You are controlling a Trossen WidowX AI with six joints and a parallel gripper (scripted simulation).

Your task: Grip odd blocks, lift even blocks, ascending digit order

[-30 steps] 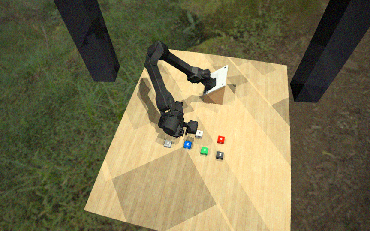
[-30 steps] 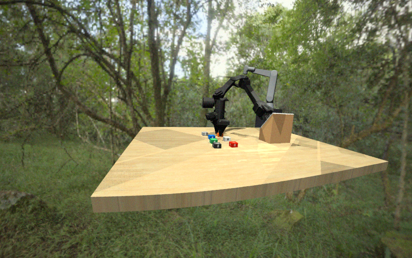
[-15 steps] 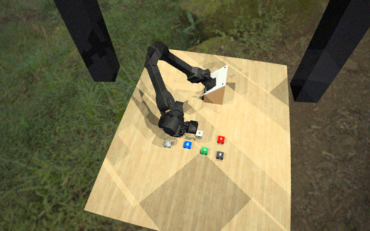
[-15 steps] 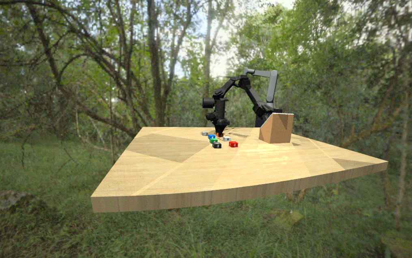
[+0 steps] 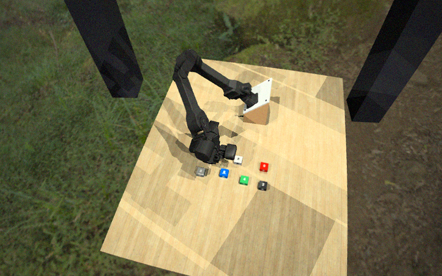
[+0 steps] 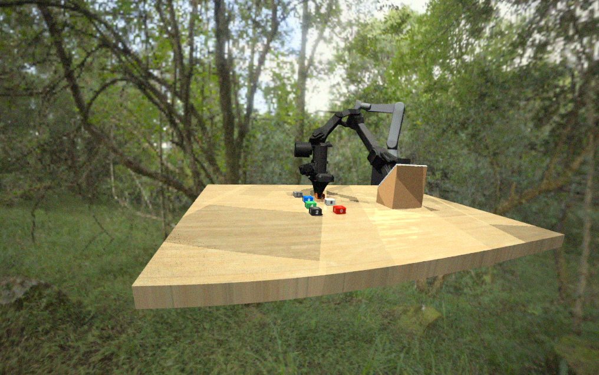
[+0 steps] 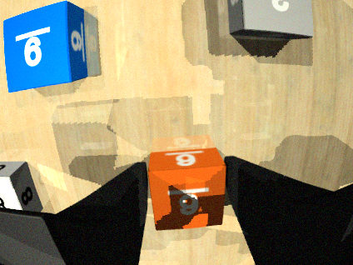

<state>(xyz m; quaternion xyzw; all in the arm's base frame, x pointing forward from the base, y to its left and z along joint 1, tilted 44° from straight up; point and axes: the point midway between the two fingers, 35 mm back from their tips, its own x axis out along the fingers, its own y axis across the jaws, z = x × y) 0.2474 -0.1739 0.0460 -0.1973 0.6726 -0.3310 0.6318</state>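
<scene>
My gripper tip is 100 mm to the right of the white block. Round my gripper tip: blue block 70 mm ahead, 50 mm to the left; then orange block 10 mm behind; then grey block 70 mm ahead, 50 mm to the right.
</scene>
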